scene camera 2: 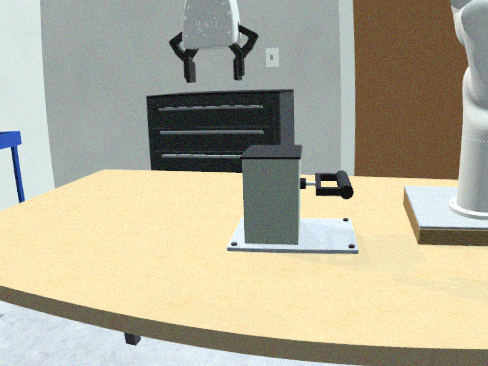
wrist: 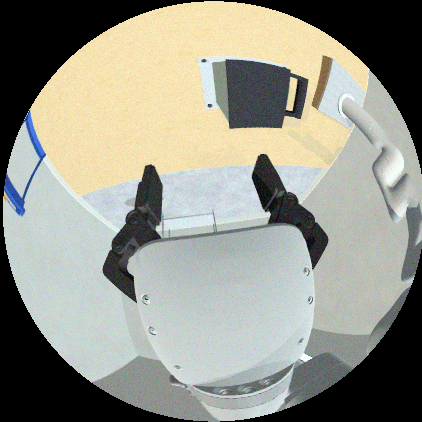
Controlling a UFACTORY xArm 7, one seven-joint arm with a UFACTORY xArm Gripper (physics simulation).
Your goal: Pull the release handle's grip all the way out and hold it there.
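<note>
The release handle's black grip (scene camera 2: 345, 184) (wrist: 300, 98) is a D-shaped frame with a round bar, on a thin rod at the side of a grey-green box (scene camera 2: 271, 202) (wrist: 221, 92) with a dark top. A short length of rod shows between box and grip. The box stands upright on a pale base plate (scene camera 2: 327, 232) (wrist: 208, 90) with dark bolts. My gripper (scene camera 2: 214, 71) (wrist: 206, 167) is open and empty. It hangs high above the table, above the level of the box top in the scene view, well apart from the grip.
The wooden table (scene camera 2: 125, 240) (wrist: 125, 90) carries the box and the robot's base block (scene camera 2: 450, 235) (wrist: 325, 82), which stands on the grip's side of the box. A black drawer cabinet (scene camera 2: 215, 119) stands behind the table. A blue frame (scene camera 2: 10, 139) (wrist: 35, 137) stands off to the left.
</note>
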